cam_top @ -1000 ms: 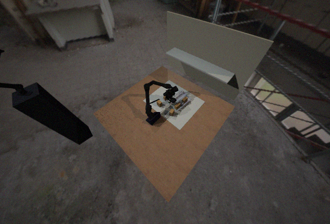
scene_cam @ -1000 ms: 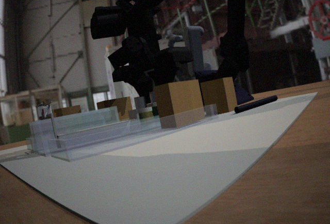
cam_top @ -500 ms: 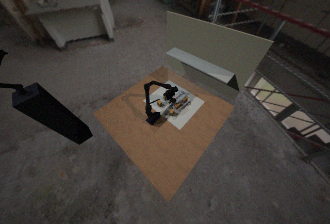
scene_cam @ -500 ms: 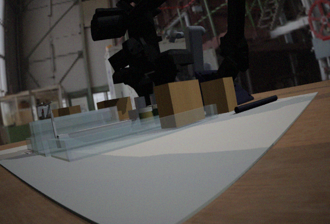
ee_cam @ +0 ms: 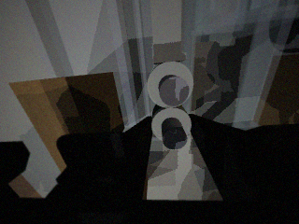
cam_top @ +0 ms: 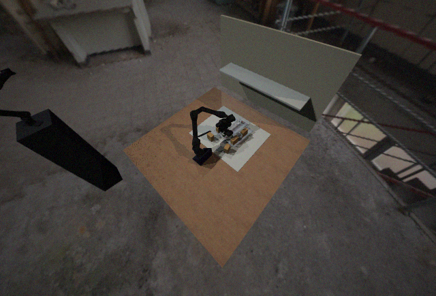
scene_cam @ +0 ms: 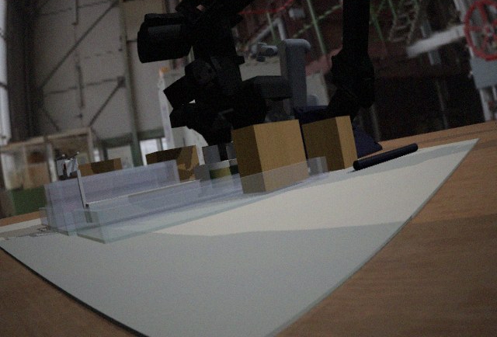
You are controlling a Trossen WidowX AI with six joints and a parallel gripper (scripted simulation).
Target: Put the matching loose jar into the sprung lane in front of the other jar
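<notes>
Now: gripper tip 6 cm short of the white mat, 3 cm above it and 2 cm to the left of it. Also, from my gripper tip: shelf 50 cm ahead, 34 cm above, 3 cm to the left; then black rod 15 cm to the left, 13 cm behind, 2 cm below.
</notes>
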